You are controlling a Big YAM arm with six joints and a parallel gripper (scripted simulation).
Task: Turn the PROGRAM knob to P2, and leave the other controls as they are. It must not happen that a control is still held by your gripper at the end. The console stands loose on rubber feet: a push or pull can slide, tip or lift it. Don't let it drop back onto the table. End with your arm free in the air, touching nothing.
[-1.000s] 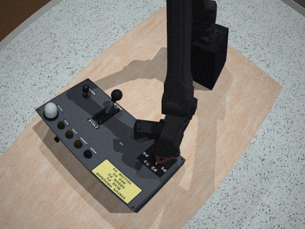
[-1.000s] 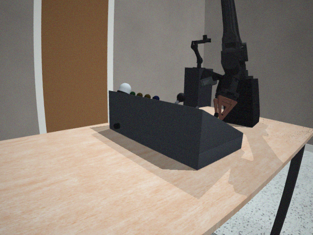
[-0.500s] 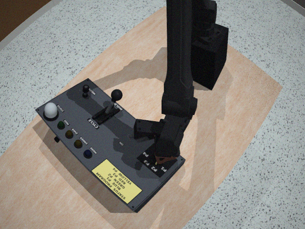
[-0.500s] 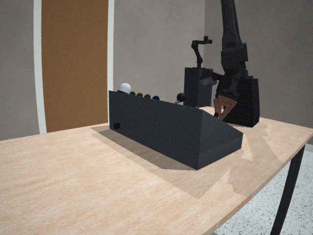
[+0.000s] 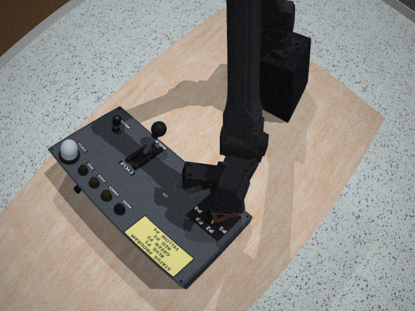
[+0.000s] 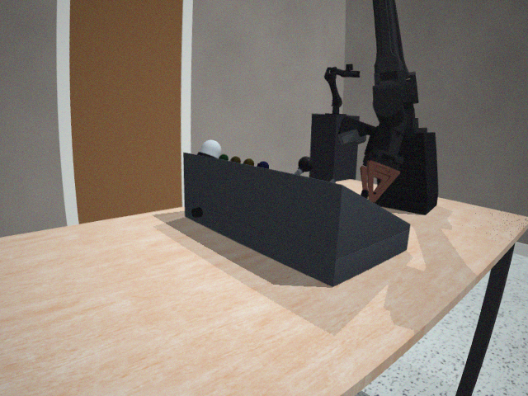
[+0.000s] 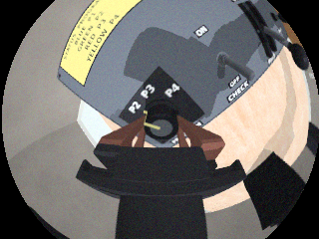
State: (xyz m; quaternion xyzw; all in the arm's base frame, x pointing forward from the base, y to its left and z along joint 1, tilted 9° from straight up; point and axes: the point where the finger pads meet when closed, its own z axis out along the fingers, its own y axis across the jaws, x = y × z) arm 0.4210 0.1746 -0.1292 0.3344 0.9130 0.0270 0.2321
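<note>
The check toggle is 120 mm to the right of my hand and 10 mm ahead of it. The rest, counted from my hand: small knob: 360 mm to the right, 30 mm ahead; then dark grey console: 170 mm to the right, 50 mm ahead, 20 mm below; then ball-topped lever: 240 mm to the right, 10 mm above.
</note>
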